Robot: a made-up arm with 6 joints. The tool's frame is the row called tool. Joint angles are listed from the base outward. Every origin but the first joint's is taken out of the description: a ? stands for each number. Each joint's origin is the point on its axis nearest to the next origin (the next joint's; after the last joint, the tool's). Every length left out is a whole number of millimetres.
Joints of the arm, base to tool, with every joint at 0 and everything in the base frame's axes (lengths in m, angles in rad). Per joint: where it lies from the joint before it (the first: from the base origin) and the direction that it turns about. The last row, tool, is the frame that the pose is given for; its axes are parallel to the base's.
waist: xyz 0 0 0.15 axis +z
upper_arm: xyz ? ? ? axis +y
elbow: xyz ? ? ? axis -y
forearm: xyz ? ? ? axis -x
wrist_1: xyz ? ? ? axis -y
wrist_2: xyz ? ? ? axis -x
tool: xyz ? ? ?
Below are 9 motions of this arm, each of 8 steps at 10 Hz.
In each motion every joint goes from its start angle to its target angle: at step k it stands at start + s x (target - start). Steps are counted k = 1, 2, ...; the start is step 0. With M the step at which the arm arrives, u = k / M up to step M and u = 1 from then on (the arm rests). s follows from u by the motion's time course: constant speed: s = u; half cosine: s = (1 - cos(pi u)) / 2; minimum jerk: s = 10 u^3 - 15 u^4 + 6 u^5.
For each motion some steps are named. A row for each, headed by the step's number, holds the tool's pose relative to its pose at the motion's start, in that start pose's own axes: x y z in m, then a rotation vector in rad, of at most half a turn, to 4 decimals.
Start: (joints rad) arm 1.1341 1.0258 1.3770 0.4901 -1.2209 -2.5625
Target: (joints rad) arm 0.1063 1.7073 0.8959 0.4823 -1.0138 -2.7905
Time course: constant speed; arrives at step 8
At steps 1, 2, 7, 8:
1: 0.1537 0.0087 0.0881 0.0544 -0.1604 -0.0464
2: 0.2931 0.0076 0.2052 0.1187 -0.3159 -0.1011
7: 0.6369 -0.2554 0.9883 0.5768 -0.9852 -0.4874
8: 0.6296 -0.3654 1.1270 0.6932 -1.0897 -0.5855

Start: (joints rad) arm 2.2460 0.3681 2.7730 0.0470 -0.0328 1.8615
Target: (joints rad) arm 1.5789 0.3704 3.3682 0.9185 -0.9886 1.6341
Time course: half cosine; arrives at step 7
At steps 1, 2, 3, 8:
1: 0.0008 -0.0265 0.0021 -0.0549 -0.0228 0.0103
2: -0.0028 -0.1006 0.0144 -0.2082 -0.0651 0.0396
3: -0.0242 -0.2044 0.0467 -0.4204 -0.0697 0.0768
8: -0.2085 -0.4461 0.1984 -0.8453 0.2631 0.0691

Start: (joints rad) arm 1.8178 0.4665 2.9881 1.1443 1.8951 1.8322
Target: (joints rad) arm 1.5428 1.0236 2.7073 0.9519 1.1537 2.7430
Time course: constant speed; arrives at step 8
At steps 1, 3, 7, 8:
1: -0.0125 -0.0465 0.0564 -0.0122 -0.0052 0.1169
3: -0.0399 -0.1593 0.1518 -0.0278 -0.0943 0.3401
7: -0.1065 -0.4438 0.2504 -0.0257 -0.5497 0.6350
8: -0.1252 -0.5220 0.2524 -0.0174 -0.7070 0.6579

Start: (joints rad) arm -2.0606 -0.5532 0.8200 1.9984 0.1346 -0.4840
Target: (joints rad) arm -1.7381 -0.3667 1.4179 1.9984 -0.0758 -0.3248
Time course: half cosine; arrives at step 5
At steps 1, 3, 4, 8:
1: -0.0005 -0.0199 -0.0056 0.0102 0.0089 -0.0513
3: -0.0252 -0.1234 -0.0586 0.0917 0.1035 -0.3375
4: -0.0472 -0.1599 -0.0924 0.1398 0.1683 -0.4548
8: -0.0572 -0.1718 -0.1066 0.1599 0.1965 -0.4975

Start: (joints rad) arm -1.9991 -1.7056 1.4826 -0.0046 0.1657 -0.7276
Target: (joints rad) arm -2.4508 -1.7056 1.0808 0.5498 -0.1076 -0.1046
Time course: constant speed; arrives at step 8
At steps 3, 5, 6, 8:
3: -0.0163 0.0879 -0.1765 -0.4215 0.3131 0.0353
5: -0.0492 0.1492 -0.2905 -0.7199 0.5034 0.1183
6: -0.0722 0.1798 -0.3456 -0.8732 0.5901 0.1767
8: -0.1314 0.2394 -0.4506 -1.1865 0.7416 0.3260

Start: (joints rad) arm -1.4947 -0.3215 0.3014 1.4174 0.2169 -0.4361
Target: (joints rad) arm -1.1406 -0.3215 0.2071 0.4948 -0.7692 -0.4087
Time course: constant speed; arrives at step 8
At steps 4, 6, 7, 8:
4: 0.0090 0.0505 -0.0113 0.5463 0.3759 -0.0437
6: 0.0134 0.0859 -0.0128 0.7892 0.6051 0.0558
7: 0.0151 0.1059 -0.0116 0.8957 0.7253 0.1359
8: 0.0162 0.1272 -0.0089 0.9894 0.8471 0.2360

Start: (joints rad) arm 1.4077 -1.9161 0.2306 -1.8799 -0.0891 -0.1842
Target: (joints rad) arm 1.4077 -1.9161 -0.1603 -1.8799 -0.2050 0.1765
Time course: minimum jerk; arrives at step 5
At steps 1, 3, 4, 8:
1: -0.0026 -0.0124 0.0064 -0.0189 -0.0039 -0.0211
3: -0.0498 -0.1424 0.0720 -0.2123 -0.0179 -0.2518
4: -0.0795 -0.1932 0.0965 -0.2862 -0.0090 -0.3481
8: -0.0869 -0.2042 0.1017 -0.3021 -0.0058 -0.3695

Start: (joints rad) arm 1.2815 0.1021 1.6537 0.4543 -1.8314 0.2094
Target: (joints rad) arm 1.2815 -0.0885 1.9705 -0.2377 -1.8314 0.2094
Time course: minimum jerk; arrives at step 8
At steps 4, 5, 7, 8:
4: -0.1364 -0.0678 -0.0738 -0.0203 -0.3125 0.2922
5: -0.1948 -0.0924 -0.1141 -0.0552 -0.4596 0.4119
7: -0.2599 -0.1160 -0.1661 -0.1159 -0.6315 0.5394
8: -0.2639 -0.1173 -0.1695 -0.1204 -0.6422 0.5469

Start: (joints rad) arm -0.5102 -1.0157 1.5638 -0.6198 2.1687 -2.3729
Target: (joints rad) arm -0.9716 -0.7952 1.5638 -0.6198 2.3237 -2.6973
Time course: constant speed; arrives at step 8
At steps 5, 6, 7, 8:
5: -0.1971 0.0463 -0.1864 0.3925 -0.0754 -0.1482
6: -0.2304 0.0653 -0.2219 0.4722 -0.0916 -0.1769
7: -0.2614 0.0872 -0.2562 0.5524 -0.1082 -0.2053
8: -0.2902 0.1117 -0.2891 0.6329 -0.1252 -0.2333

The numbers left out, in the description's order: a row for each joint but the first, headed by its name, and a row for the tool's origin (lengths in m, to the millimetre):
upper_arm: 0 0 0
elbow: 0 0 0.452
forearm: 0.622 0 0
wrist_1: 0 -0.094 0
wrist_2: 0 0 0
tool: 0 0 0

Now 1 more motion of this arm.
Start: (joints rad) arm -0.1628 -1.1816 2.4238 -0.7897 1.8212 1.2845
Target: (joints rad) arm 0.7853 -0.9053 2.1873 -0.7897 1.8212 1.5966
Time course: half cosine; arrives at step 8
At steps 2, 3, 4, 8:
2: 0.0713 -0.0575 -0.1222 -0.1693 -0.0974 -0.0121
3: 0.1616 -0.1398 -0.2409 -0.3621 -0.1963 -0.0371
4: 0.2776 -0.2602 -0.3535 -0.5952 -0.2996 -0.0824
8: 0.5721 -0.6650 -0.4822 -1.2201 -0.4912 -0.2805

